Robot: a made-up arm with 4 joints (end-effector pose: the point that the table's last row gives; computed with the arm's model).
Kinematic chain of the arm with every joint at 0, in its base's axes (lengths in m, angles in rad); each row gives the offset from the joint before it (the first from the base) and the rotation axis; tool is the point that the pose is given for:
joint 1: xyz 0 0 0.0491 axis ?
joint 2: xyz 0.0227 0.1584 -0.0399 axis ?
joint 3: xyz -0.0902 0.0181 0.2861 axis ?
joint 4: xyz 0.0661 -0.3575 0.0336 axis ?
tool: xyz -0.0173 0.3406 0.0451
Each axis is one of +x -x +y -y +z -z.
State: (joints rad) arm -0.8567 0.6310 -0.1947 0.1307
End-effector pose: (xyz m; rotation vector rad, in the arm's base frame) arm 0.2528 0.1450 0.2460 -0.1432 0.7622 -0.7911
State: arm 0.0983 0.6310 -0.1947 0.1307
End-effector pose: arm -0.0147 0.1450 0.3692 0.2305 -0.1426 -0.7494
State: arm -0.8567 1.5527 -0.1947 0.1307
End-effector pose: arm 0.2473 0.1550 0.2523 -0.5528 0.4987 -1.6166
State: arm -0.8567 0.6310 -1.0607 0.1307
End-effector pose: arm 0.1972 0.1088 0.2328 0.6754 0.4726 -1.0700
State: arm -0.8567 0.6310 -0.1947 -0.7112
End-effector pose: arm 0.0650 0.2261 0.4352 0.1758 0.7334 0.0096
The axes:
joint 1: -y
joint 2: -z
joint 3: -x
joint 4: -z

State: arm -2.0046 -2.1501 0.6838 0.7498
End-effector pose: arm 0.3670 0.3257 -0.0345 1.1046 0.9652 0.8139
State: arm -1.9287 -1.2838 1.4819 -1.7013
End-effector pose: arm 0.6756 -0.1697 -0.0585 -0.6812 -0.3797 -2.8733
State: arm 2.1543 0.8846 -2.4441 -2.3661
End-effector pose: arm 0.0618 0.6290 0.3325 0.5051 1.4812 -0.1425
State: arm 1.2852 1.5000 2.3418 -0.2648
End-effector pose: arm -0.1752 0.2949 0.2163 -0.7483 0.8513 -1.1923
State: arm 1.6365 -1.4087 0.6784 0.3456
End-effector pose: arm -0.3258 0.2394 0.0198 -1.2689 -1.9721 0.4400
